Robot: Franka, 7 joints.
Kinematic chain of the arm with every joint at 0, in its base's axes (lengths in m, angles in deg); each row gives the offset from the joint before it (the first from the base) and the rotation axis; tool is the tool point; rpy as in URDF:
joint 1: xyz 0 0 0.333 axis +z
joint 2: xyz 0 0 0 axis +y
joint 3: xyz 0 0 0.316 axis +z
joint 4: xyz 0.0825 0 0 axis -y
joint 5: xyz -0.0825 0 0.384 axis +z
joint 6: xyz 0 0 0 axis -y
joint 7: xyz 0.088 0 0 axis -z
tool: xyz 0 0 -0.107 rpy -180 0 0
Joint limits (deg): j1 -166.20..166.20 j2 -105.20..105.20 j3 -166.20..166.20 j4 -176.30..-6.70 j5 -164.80..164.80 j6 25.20..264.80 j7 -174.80..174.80
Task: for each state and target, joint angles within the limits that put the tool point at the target. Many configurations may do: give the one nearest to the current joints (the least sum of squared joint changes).
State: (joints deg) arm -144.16 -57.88 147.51 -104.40 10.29 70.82 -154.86
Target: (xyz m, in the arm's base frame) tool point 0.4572 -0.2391 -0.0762
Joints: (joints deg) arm -166.20 -84.29 140.72 -84.63 10.32 93.91 -154.86
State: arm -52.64 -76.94 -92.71 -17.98 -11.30 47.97 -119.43
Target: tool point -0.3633 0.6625 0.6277
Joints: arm -74.56 -66.56 -91.12 -9.61 -11.35 97.06 -119.43
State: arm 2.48 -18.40 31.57 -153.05 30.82 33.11 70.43
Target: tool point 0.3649 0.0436 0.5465
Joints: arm -16.83 -15.09 10.12 -117.04 34.50 46.06 70.43
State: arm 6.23 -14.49 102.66 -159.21 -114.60 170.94 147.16
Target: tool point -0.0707 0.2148 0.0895
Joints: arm -0.63 -36.73 122.47 -162.75 -111.70 167.02 147.16
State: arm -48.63 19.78 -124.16 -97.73 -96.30 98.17 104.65
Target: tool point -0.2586 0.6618 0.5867
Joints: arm -82.28 -23.80 -154.22 -78.59 -101.44 104.74 104.65
